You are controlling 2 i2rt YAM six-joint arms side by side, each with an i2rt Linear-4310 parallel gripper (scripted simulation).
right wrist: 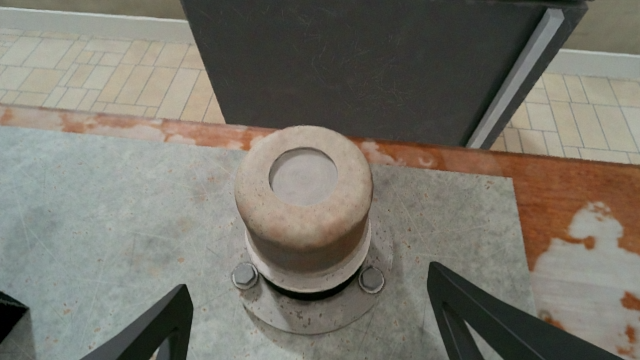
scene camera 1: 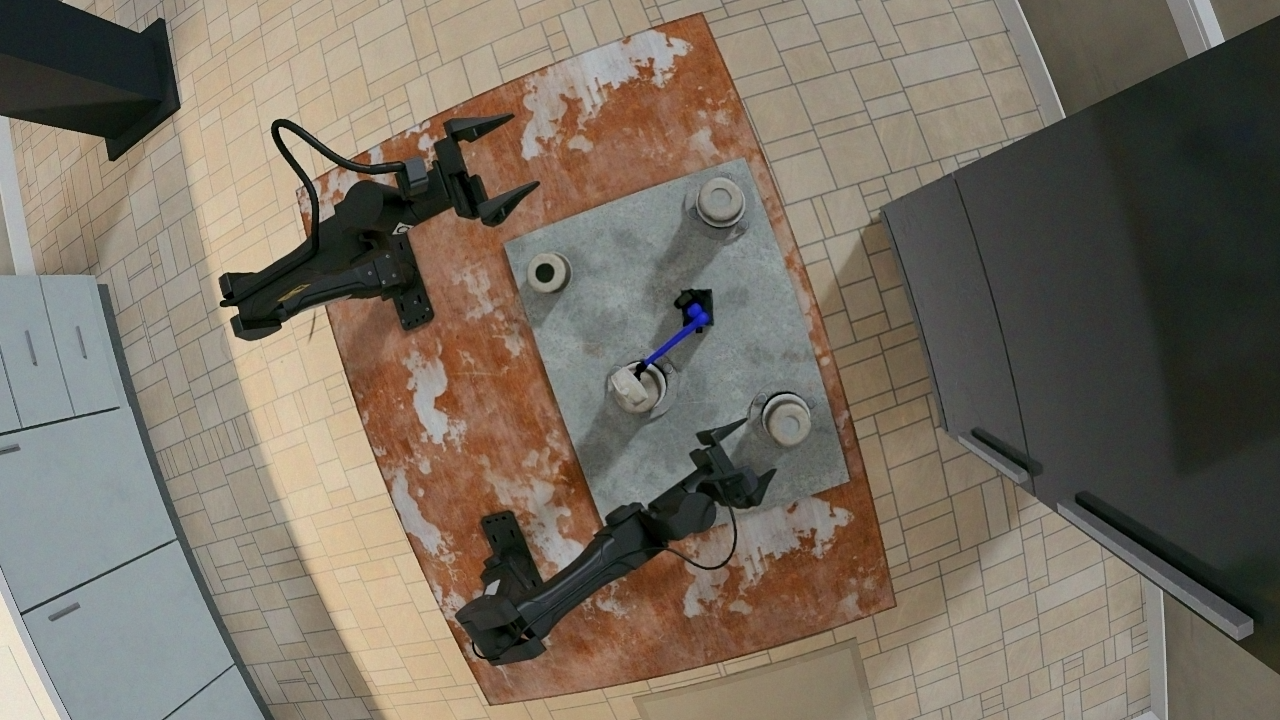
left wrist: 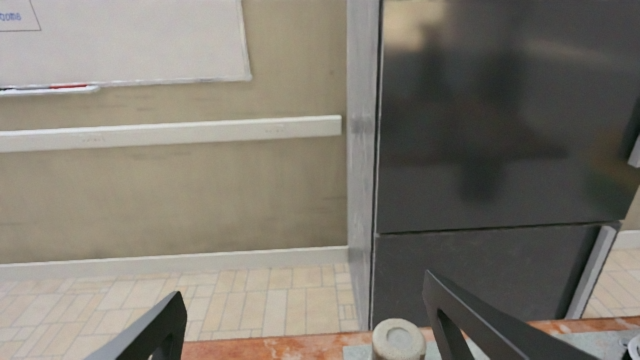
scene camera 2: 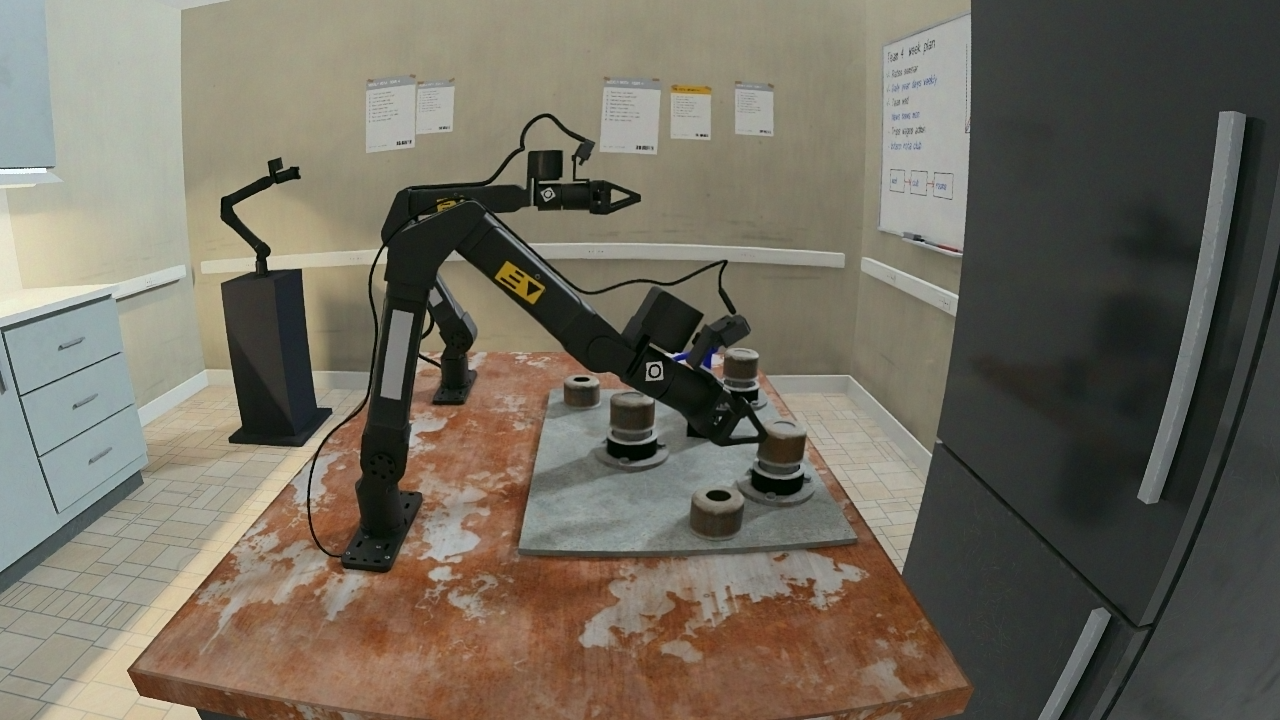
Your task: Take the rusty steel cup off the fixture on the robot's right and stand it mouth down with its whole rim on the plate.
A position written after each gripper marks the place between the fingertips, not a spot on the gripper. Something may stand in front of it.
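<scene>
There's a grey plate you can see in scene camera 1, the plate (scene camera 1: 631,257), and it's there in the right wrist view too, at (right wrist: 104,227). For the right gripper (right wrist: 310,284) there's also a spot in scene camera 2, and that's the right gripper (scene camera 2: 751,425). Then you've got the left gripper (left wrist: 305,291), which scene camera 1 has as well, the left gripper (scene camera 1: 526,147), and so does scene camera 2, the left gripper (scene camera 2: 638,196).
</scene>
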